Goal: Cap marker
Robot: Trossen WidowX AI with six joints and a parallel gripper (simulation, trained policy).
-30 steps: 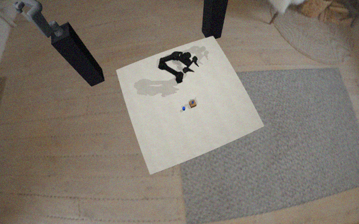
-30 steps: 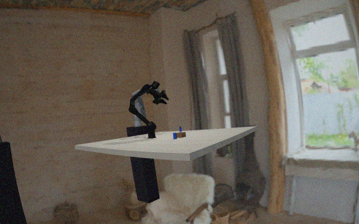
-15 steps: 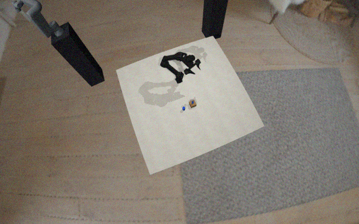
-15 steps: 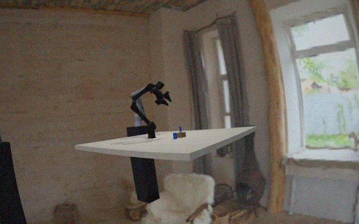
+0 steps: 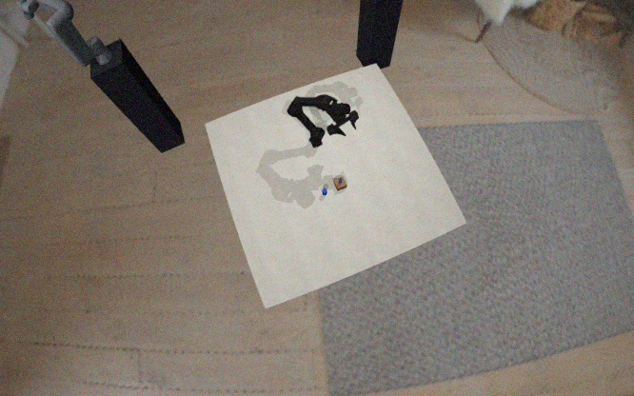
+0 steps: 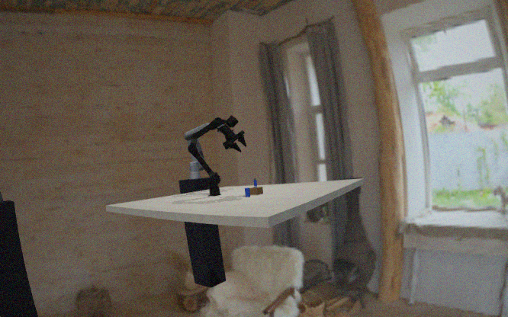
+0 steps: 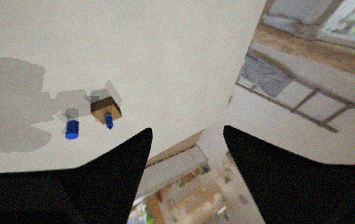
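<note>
Now: gripper tip 180 mm short of the blue cap, 230 mm to the left of it and 270 mm above it. Round my gripper tip: wooden holder block (160 mm ahead, 130 mm to the right, 270 mm below).
</note>
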